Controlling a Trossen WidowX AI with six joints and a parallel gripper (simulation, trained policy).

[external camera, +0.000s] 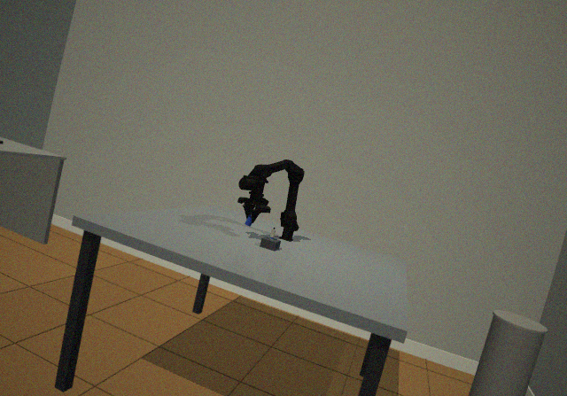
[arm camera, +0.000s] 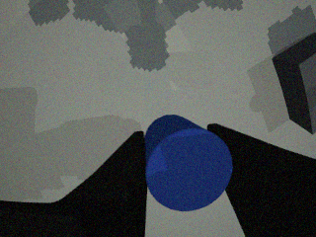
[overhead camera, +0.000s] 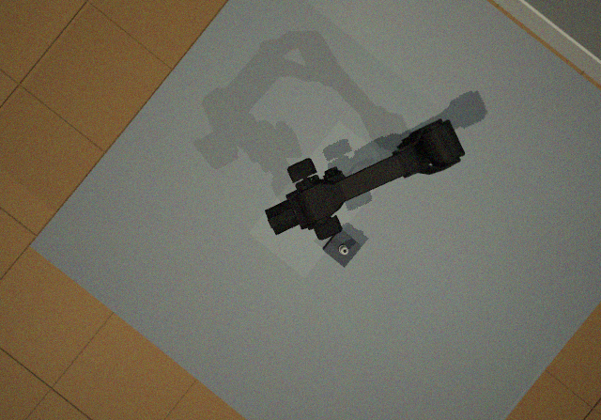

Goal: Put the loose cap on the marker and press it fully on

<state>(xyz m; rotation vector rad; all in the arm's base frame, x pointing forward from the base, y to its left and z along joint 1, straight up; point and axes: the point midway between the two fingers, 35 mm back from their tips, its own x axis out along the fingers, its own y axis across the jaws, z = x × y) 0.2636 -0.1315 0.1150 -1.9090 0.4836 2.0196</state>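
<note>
My gripper tip is now 6 cm short of the dark holder block, 14 cm to the right of it and 6 cm above it. Round my gripper tip: blue cap (1 cm above).
</note>
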